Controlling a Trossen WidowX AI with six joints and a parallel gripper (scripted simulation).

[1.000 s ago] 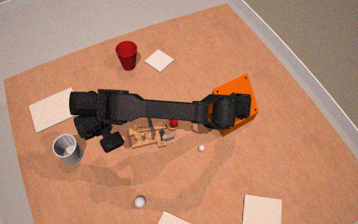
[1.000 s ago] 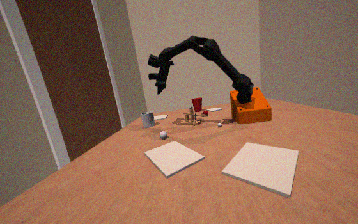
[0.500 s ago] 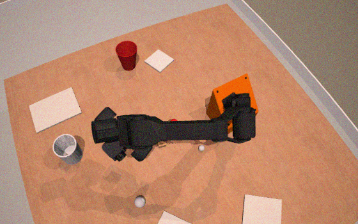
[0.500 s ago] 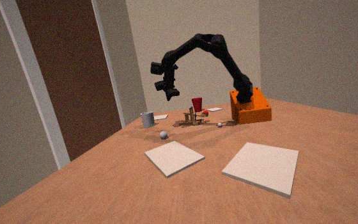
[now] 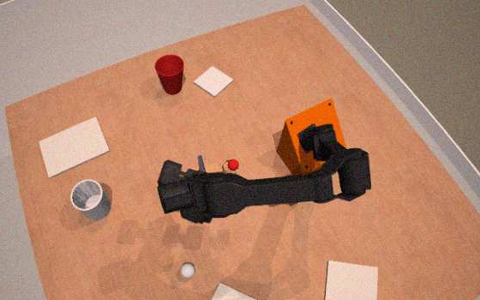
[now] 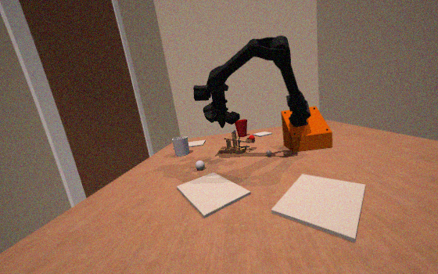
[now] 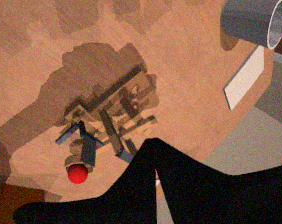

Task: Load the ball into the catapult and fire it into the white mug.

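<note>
Right now my gripper tip is 14 cm past the red ball, 2 cm to the left of it and 8 cm above it. Round my gripper tip: larger white ball 13 cm ahead, 15 cm to the left, 12 cm below; wooden catapult 7 cm behind, 2 cm to the right, 9 cm below; small white ball 19 cm behind, 11 cm to the left, 13 cm below.
</note>
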